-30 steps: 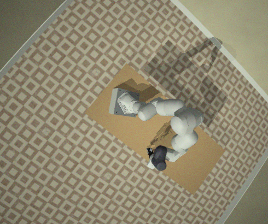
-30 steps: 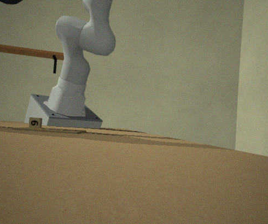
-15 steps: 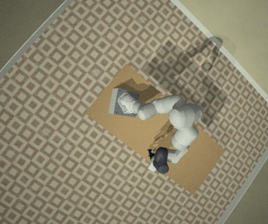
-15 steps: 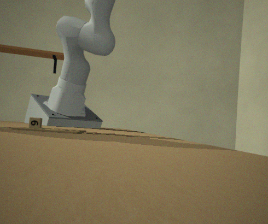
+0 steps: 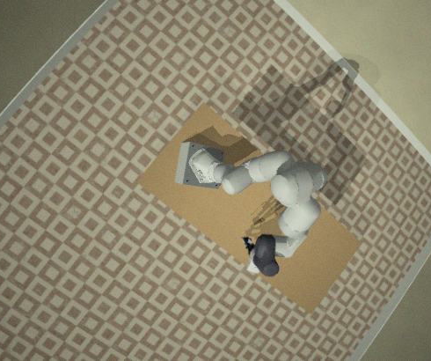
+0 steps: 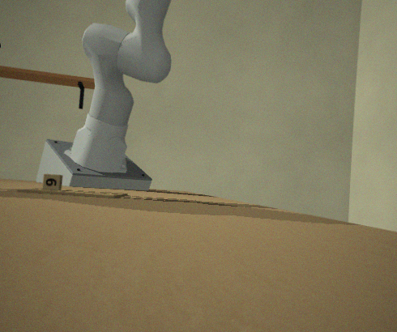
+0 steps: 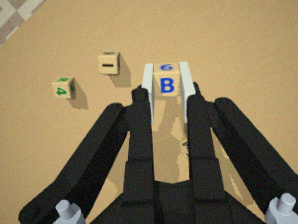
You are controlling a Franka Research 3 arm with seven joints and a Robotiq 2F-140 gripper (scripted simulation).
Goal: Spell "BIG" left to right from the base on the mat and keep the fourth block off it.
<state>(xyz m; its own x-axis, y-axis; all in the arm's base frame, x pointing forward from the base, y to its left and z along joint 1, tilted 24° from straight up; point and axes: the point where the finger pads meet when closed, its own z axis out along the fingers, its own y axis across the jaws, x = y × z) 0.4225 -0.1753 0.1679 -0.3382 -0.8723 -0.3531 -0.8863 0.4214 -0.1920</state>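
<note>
Now: the thin mat 2 cm ahead of my hand, 22 cm to the left of it and 13 cm below it.
</note>
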